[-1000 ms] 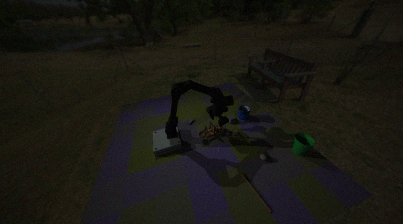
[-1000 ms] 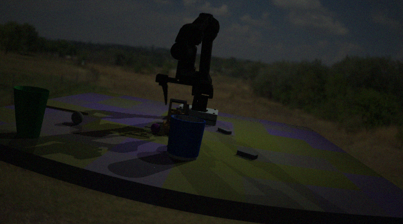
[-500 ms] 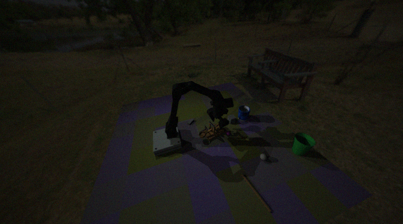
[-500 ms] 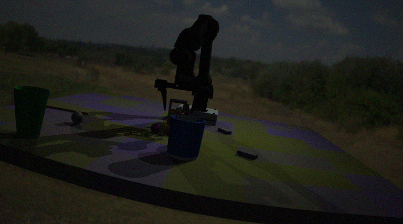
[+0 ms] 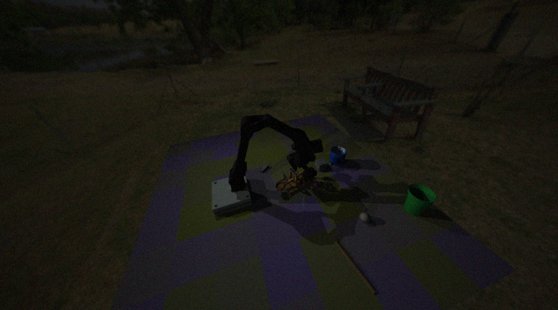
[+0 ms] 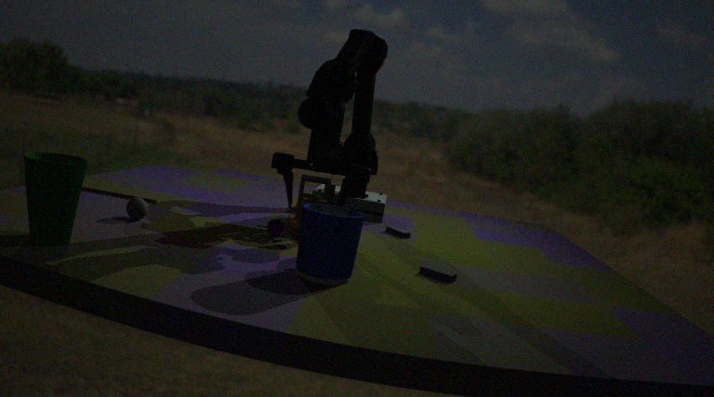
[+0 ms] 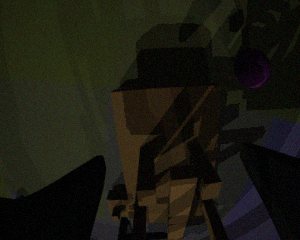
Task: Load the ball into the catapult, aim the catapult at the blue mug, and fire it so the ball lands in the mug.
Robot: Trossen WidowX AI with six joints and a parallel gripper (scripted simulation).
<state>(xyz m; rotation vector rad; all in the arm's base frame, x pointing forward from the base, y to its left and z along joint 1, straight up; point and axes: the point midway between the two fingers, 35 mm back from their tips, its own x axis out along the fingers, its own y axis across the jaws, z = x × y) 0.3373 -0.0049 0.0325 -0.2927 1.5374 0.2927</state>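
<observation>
My gripper tip is now 70 mm short of the purple ball, 50 mm to the left of it and 30 mm above it. Also, from my gripper tip: wooden catapult: 70 mm behind, 10 mm to the right, 10 mm above; blue mug: 260 mm ahead, 100 mm to the left, 20 mm below; grey block: 150 mm ahead, 80 mm to the left, 20 mm below.
</observation>
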